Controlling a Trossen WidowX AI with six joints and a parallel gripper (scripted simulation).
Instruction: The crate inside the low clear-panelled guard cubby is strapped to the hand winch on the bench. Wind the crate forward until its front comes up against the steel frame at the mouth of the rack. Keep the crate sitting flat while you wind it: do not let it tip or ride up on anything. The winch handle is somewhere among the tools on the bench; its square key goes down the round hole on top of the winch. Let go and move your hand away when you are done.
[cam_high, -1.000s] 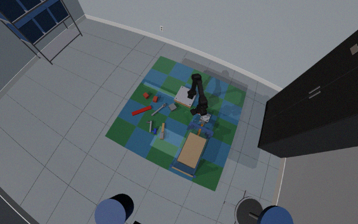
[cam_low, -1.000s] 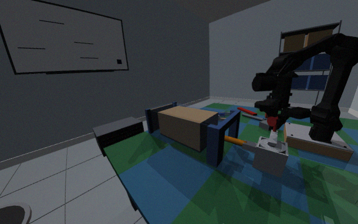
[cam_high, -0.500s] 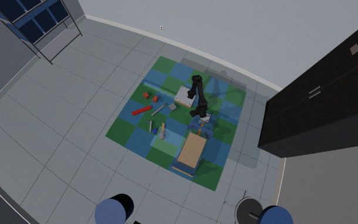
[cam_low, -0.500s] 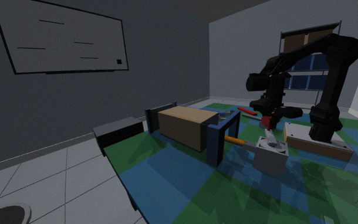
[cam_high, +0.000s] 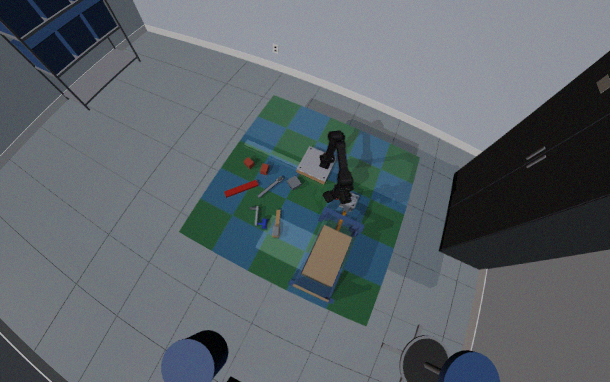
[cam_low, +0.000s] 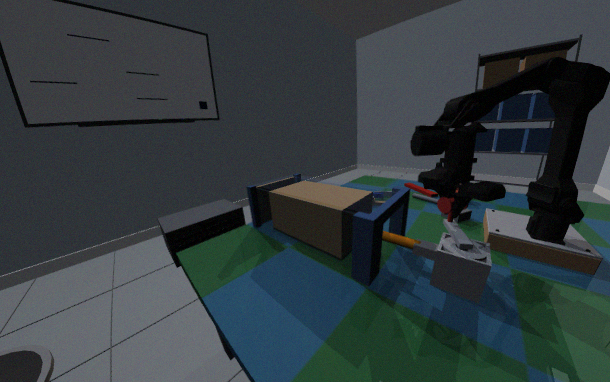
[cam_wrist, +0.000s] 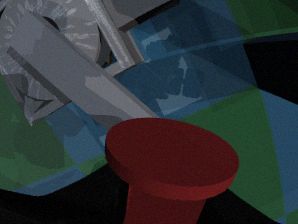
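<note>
My gripper tip is 4 cm to the right of the grey crank arm, 1 cm past it and 1 cm above it. From my gripper tip the other things lie so: red knob 2 cm above; blue steel frame 12 cm ahead, 9 cm to the left, 1 cm below; grey winch 9 cm to the left, 8 cm below, 5 cm behind.
</note>
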